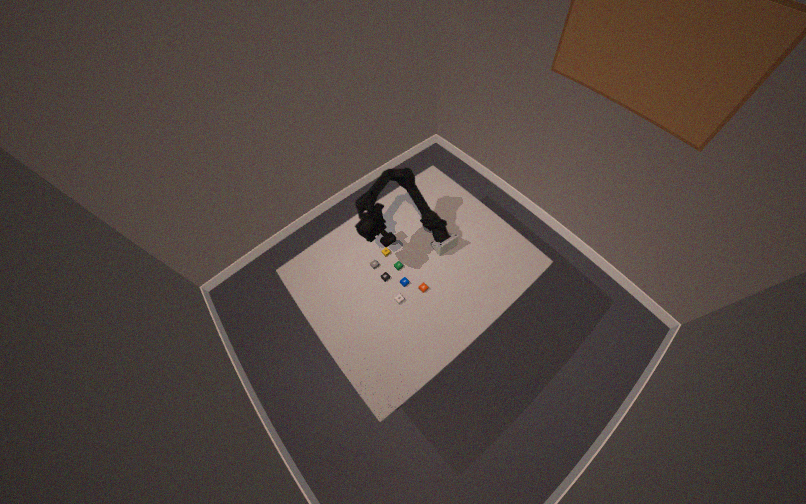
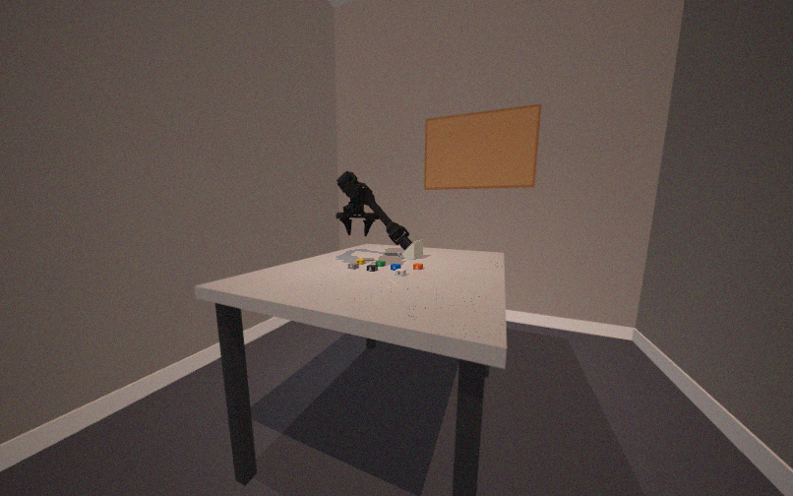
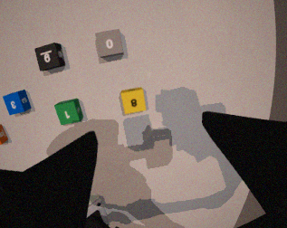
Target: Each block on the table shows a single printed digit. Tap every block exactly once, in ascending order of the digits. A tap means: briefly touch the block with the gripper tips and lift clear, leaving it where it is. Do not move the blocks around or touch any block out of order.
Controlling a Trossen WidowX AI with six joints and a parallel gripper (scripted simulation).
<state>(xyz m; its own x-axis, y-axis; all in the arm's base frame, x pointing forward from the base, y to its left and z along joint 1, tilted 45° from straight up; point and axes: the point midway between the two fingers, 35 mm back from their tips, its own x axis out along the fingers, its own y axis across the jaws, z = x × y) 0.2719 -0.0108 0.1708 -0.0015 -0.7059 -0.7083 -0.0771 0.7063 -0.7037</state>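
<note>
Now: the grey block 7 cm ahead of my gripper tip, 3 cm to the left of it and 12 cm below it. Also, from my gripper tip: yellow block (1 cm behind, 1 cm to the left, 12 cm below); then green block (2 cm behind, 11 cm to the left, 12 cm below); then black block (7 cm ahead, 12 cm to the left, 12 cm below).
</note>
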